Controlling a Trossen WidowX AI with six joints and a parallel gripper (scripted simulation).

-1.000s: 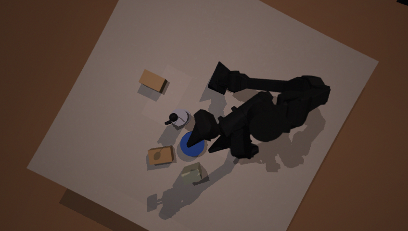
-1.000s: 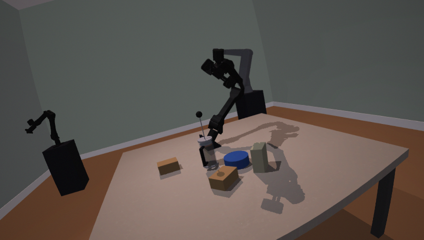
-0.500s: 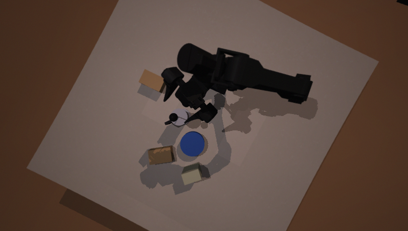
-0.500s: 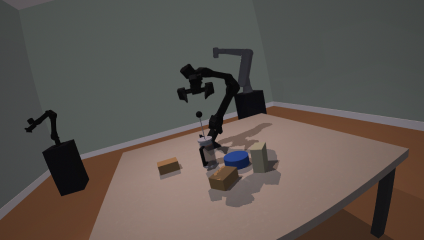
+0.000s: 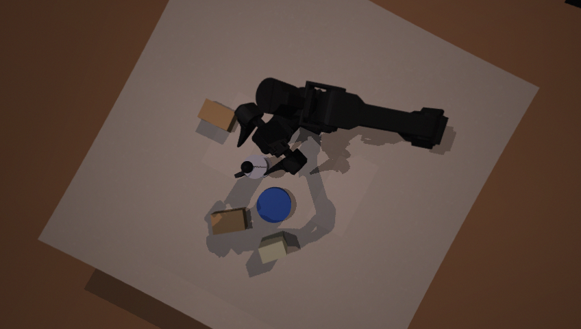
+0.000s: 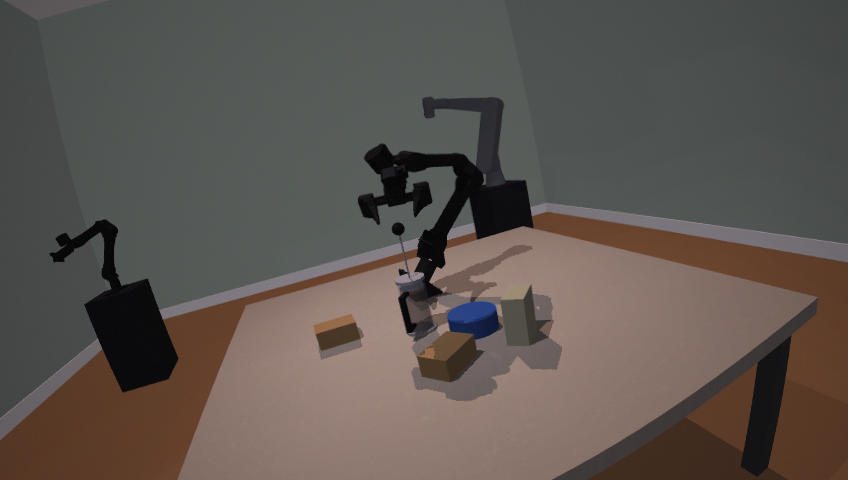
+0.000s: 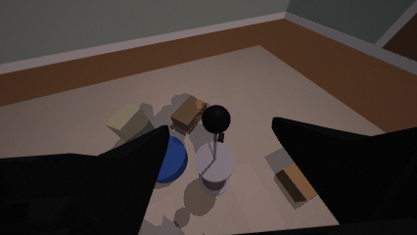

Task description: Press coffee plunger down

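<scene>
My gripper tip is 150 mm above the coffee press, 30 mm short of it and 20 mm to the left of it. The rest, counted from my gripper tip: beige box: 250 mm ahead, 230 mm below, 150 mm to the left.
</scene>
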